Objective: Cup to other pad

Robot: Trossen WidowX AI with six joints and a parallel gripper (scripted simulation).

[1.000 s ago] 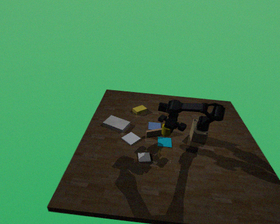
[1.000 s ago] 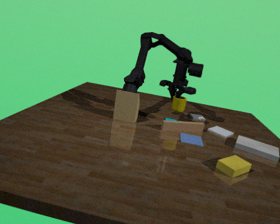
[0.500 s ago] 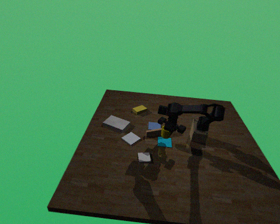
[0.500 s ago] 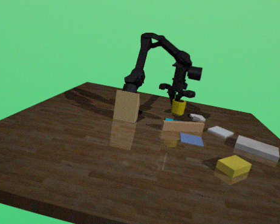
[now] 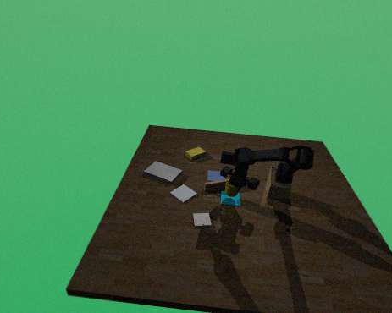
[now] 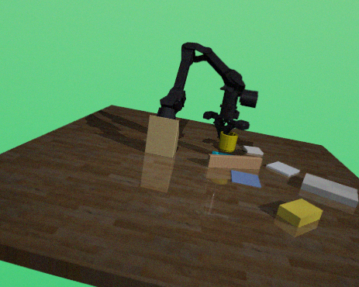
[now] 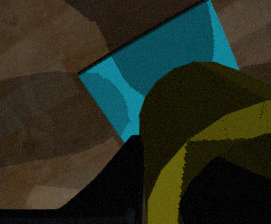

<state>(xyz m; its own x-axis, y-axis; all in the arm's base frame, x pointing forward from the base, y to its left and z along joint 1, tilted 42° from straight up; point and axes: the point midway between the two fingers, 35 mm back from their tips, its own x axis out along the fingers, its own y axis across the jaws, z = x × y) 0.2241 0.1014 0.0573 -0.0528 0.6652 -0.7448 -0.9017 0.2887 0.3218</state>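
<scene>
My gripper tip is 2 cm short of the cyan pad, 1 cm to the left of it and 8 cm above it. From my gripper tip the other things lie so: yellow cup: 2 cm ahead, 1 cm to the right.
</scene>
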